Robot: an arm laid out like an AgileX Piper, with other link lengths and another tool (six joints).
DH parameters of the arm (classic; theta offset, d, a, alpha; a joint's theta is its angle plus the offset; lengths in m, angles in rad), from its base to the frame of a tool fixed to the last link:
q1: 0 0.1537 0 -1.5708
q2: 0.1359 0 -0.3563 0
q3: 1.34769 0 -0.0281 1.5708
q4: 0 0.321 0 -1.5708
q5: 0 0 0 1.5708
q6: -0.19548 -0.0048 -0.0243 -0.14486
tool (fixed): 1.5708 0.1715 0 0
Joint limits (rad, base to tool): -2.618..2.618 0..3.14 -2.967..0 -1.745..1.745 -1.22..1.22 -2.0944..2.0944
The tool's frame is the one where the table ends.
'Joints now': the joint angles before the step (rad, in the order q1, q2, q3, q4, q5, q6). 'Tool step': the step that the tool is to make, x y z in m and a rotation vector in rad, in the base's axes. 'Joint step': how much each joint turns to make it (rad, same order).
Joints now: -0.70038, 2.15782, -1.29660, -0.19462, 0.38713, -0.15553
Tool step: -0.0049, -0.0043, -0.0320, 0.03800, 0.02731, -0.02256
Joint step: -0.01336, 0.06482, -0.01083, 0.01432, -0.00869, 0.00006
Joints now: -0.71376, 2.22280, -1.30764, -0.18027, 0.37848, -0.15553
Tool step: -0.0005, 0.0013, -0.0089, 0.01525, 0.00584, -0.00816
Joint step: 0.00006, 0.01711, -0.00124, 0.01113, -0.00148, 0.00015
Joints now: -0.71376, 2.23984, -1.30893, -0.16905, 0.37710, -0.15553
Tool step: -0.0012, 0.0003, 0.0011, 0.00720, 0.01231, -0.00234
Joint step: -0.00001, -0.00195, -0.00476, 0.00007, 0.02102, -0.00008
